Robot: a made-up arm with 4 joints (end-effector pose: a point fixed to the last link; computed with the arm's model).
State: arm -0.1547 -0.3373 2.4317 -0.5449
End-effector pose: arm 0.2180 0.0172 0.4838 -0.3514 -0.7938 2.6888
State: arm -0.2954 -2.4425 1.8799 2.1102
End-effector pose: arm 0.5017 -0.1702 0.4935 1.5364 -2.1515 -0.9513
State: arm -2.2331 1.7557 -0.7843 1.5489
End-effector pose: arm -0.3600 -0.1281 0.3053 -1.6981 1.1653 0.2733
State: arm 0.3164 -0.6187 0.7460 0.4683
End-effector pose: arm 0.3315 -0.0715 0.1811 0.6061 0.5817 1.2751
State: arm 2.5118 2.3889 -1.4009 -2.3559
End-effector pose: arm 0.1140 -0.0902 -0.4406 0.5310 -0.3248 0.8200
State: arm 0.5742 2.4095 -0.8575 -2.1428
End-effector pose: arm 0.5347 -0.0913 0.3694 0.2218 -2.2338 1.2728
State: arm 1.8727 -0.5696 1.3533 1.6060
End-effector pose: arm 0.1304 -0.1311 -0.0305 -1.9239 -1.8337 -0.0163
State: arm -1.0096 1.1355 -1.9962 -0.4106
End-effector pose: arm -0.1398 0.1013 0.4777 1.3947 0.5197 -2.5303
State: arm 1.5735 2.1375 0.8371 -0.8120
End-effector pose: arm 0.3912 -0.0127 -0.1467 -1.5972 1.7810 -0.4413
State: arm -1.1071 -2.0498 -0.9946 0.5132
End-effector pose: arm 0.0111 -0.0656 0.5113 -0.1502 -0.7150 1.1451
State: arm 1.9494 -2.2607 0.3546 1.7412
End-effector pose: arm 0.0759 -0.2362 -0.1874 -1.5042 -1.3282 -0.4434
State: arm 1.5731 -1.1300 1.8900 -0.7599
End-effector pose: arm 0.3819 -0.0121 -0.1911 1.6980 -0.5874 1.7786
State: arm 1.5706 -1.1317 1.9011 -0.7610
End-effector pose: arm 0.3828 -0.0123 -0.1892 1.7039 -0.6020 1.7801
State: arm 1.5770 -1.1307 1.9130 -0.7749
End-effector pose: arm 0.3835 -0.0132 -0.1906 1.7069 -0.6210 1.7655
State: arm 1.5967 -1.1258 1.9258 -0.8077
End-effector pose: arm 0.3834 -0.0152 -0.1971 1.7052 -0.6454 1.7268
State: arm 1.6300 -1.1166 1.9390 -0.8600
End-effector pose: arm 0.3824 -0.0187 -0.2090 1.6965 -0.6728 1.6633
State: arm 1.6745 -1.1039 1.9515 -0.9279
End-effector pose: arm 0.3798 -0.0238 -0.2257 1.6793 -0.6985 1.5806
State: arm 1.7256 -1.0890 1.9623 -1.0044
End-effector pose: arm 0.3752 -0.0305 -0.2454 1.6539 -0.7181 1.4885
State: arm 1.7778 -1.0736 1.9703 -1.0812
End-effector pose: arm 0.3686 -0.0381 -0.2657 1.6227 -0.7288 1.3983
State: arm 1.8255 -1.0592 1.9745 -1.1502
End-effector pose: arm 0.3608 -0.0456 -0.2844 1.5896 -0.7303 1.3200
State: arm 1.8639 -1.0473 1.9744 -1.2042
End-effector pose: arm 0.3533 -0.0518 -0.2993 1.5596 -0.7247 1.2614
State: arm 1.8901 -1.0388 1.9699 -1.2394
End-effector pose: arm 0.3474 -0.0561 -0.3094 1.5366 -0.7145 1.2254
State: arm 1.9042 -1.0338 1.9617 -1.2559
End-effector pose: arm 0.3436 -0.0580 -0.3149 1.5222 -0.7019 1.2104
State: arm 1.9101 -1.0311 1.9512 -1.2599
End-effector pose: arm 0.3416 -0.0583 -0.3173 1.5139 -0.6884 1.2089
